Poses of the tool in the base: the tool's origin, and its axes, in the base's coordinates. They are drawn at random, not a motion.
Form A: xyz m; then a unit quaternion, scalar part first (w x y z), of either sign.
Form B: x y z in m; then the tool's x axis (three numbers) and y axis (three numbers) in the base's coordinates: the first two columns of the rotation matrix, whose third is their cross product. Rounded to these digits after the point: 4 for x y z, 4 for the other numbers.
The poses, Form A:
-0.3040 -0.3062 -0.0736 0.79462 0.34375 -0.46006 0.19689
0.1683 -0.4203 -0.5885 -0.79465 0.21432 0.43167 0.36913
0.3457 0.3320 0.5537 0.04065 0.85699 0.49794 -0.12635
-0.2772 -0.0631 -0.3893 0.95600 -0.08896 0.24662 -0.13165
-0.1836 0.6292 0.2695 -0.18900 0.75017 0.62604 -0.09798
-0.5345 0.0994 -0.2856 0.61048 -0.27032 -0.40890 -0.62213
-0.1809 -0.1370 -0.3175 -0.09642 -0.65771 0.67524 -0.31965
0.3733 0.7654 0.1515 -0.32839 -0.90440 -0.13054 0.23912
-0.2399 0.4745 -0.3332 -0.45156 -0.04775 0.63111 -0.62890
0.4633 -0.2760 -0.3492 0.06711 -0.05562 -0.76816 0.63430
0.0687 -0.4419 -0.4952 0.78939 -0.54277 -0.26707 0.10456
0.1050 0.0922 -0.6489 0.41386 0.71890 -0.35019 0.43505
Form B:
-0.3040 -0.3062 -0.0736 0.4992 -0.0034 0.8665 -0.6292 0.6861 0.3651
0.1683 -0.4203 -0.5885 0.3548 -0.4016 0.8443 0.7717 0.6356 -0.0219
0.3457 0.3320 0.5537 0.4722 0.8432 -0.2570 0.8637 -0.5008 -0.0562
-0.2772 -0.0631 -0.3893 0.8437 -0.2956 -0.4481 0.2078 0.9495 -0.2350
-0.1836 0.6292 0.2695 0.1969 0.9763 0.0896 0.9022 -0.1447 -0.4062
-0.5345 0.0994 -0.2856 -0.1085 -0.5385 0.8356 0.9807 0.0798 0.1787
-0.1809 -0.1370 -0.3175 -0.1162 -0.8266 0.5507 -0.9499 -0.0695 -0.3048
0.3733 0.7654 0.1515 0.8516 0.0791 -0.5183 0.3932 -0.7502 0.5316
-0.2399 0.4745 -0.3332 -0.5876 0.5077 0.6300 -0.6282 0.2044 -0.7507
0.4633 -0.2760 -0.3492 -0.9848 0.1706 0.0325 0.0003 0.1891 -0.9819
0.0687 -0.4419 -0.4952 0.8355 0.4550 0.3081 0.1248 0.3889 -0.9128
0.1050 0.0922 -0.6489 0.3762 -0.1434 0.9154 -0.8636 -0.4122 0.2903

